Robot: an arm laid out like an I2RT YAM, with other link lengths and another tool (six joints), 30 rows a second.
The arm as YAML. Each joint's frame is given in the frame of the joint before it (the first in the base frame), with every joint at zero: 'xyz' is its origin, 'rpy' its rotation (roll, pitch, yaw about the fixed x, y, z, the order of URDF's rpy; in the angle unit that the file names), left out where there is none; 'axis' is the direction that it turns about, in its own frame. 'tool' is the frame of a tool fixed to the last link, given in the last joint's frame.
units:
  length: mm
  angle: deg
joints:
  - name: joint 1
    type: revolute
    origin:
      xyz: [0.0, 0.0, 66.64]
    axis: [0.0, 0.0, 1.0]
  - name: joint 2
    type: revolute
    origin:
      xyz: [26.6, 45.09, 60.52]
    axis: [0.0, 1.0, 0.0]
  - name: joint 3
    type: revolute
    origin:
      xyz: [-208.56, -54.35, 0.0]
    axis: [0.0, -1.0, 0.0]
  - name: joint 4
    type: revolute
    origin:
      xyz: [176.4, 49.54, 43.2]
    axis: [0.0, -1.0, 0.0]
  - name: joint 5
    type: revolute
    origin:
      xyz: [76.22, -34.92, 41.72]
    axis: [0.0, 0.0, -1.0]
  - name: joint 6
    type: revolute
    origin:
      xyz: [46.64, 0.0, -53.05]
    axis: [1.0, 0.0, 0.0]
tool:
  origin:
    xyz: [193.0, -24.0, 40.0]
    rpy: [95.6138, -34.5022, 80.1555]
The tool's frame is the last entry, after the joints.
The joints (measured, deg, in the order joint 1, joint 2, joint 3, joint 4, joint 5, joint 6), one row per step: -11.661 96.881 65.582 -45.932 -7.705 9.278; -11.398 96.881 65.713 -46.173 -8.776 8.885; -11.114 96.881 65.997 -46.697 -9.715 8.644; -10.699 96.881 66.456 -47.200 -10.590 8.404; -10.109 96.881 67.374 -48.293 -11.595 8.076; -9.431 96.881 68.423 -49.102 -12.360 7.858; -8.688 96.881 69.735 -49.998 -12.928 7.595; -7.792 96.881 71.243 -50.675 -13.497 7.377; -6.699 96.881 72.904 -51.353 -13.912 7.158; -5.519 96.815 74.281 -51.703 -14.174 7.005; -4.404 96.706 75.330 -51.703 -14.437 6.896; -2.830 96.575 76.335 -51.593 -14.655 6.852; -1.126 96.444 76.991 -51.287 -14.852 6.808; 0.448 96.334 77.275 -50.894 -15.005 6.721; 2.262 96.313 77.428 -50.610 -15.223 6.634
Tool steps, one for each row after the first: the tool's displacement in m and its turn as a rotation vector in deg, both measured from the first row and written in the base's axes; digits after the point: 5 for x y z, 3 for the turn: 0.00092 0.00616 0.00038 0.951 -0.139 0.878; 0.00105 0.01192 0.00105 1.839 -0.111 1.597; 0.00234 0.01792 0.00262 2.628 -0.259 2.432; 0.00347 0.02554 0.00550 3.548 -0.308 3.550; 0.00653 0.03223 0.00942 4.182 -0.696 4.610; 0.01045 0.03841 0.01443 4.584 -1.217 5.745; 0.01646 0.04523 0.02082 4.924 -2.130 7.011; 0.02300 0.05267 0.02799 5.102 -3.153 8.454; 0.02933 0.06018 0.03476 5.149 -4.242 9.894; 0.03539 0.06755 0.04090 5.215 -5.392 11.233; 0.04132 0.07776 0.04725 5.287 -6.592 12.965; 0.04588 0.08905 0.05230 5.403 -7.632 14.816; 0.04854 0.09963 0.05549 5.526 -8.376 16.550; 0.04922 0.11213 0.05726 5.791 -8.787 18.525
